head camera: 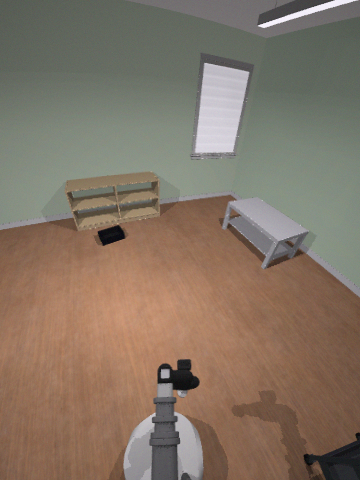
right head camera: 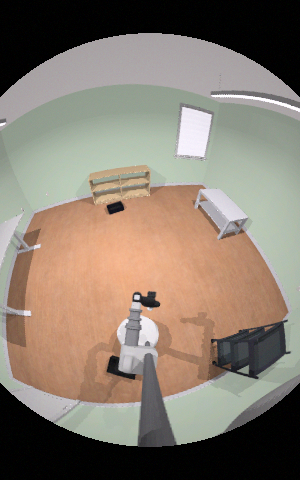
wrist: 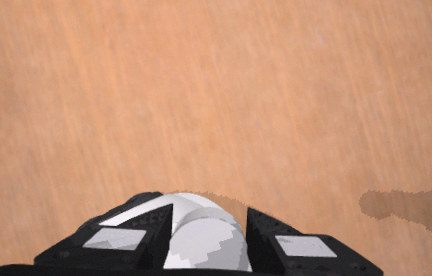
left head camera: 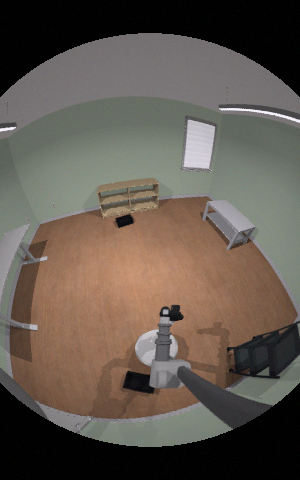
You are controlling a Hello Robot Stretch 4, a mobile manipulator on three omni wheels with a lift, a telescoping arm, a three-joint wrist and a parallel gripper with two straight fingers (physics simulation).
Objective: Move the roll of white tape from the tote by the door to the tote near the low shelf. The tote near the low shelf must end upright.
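Places are measured from the robot's base along level axes (x left, y back, z up), in metres.
Where they show: gripper, fingertip midpoint: [wrist: 209, 225].
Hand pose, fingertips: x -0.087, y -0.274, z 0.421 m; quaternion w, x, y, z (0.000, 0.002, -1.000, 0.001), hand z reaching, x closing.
Each offset is from my fingertips to the top centre of the thing. "*": to the spot under its first point. Level surfaces: height alone.
The roll of white tape {dx +0.000, dy +0.017, dz +0.010 m} [wrist: 207, 246] [head camera: 182, 394] is between the two fingers of my gripper [wrist: 209, 225] [head camera: 183, 387], which is shut on it and holds it above the floor, out in front of the base. In the right head view a bit of the tape [right head camera: 150, 308] shows below the wrist. The black tote near the low shelf {dx +0.825, dy -1.726, dz -0.349 m} [head camera: 111, 235] [left head camera: 124, 220] [right head camera: 115, 207] is on the floor at the far left, in front of the low wooden shelf {dz +0.161 m} [head camera: 114, 181] [left head camera: 128, 184] [right head camera: 119, 172]. It looks flat on the floor, but its inside is too dark to read. The tote by the door {dx +0.211, dy +0.710, dz -0.349 m} [left head camera: 132, 382] [right head camera: 115, 368] is behind the base, partly hidden by the arm.
A grey low table {* dx -1.155, dy -1.615, dz +0.001 m} [head camera: 267, 218] [left head camera: 231, 215] [right head camera: 223, 203] stands by the right wall. A dark cart [left head camera: 254, 374] [right head camera: 252, 374] stands to the right, near the base [head camera: 135, 450]. A light table {dz +0.271 m} [left head camera: 10, 247] is along the left wall. The door [left head camera: 60, 416] shows at the lower left.
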